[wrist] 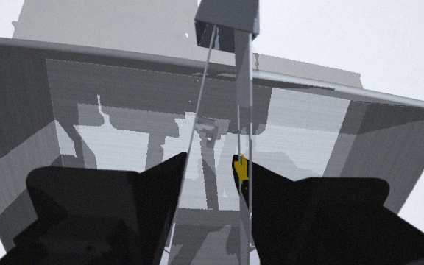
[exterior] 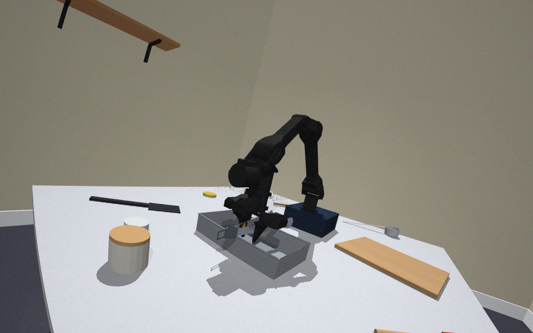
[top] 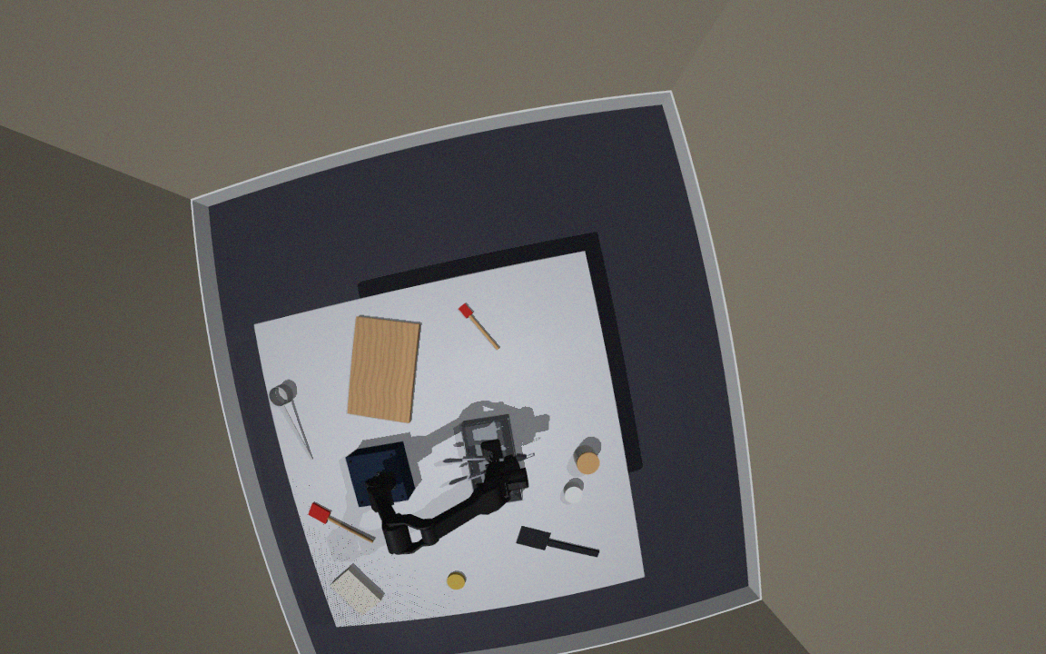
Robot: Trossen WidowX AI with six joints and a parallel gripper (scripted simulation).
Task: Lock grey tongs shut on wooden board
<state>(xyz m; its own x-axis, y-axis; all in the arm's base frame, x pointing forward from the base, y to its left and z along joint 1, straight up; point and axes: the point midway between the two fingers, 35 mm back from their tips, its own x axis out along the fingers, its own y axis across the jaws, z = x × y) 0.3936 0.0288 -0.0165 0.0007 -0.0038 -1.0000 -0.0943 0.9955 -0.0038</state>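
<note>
My gripper tip is 2 cm past the roasting tin and 1 cm to the left of it. The rest, counted from my gripper tip: lidded canister: 31 cm ahead, 4 cm to the right, 1 cm above; red-tipped tool: 2 cm behind, 49 cm to the left, 2 cm below; black spatula: 16 cm ahead, 38 cm to the right, 3 cm below.
</note>
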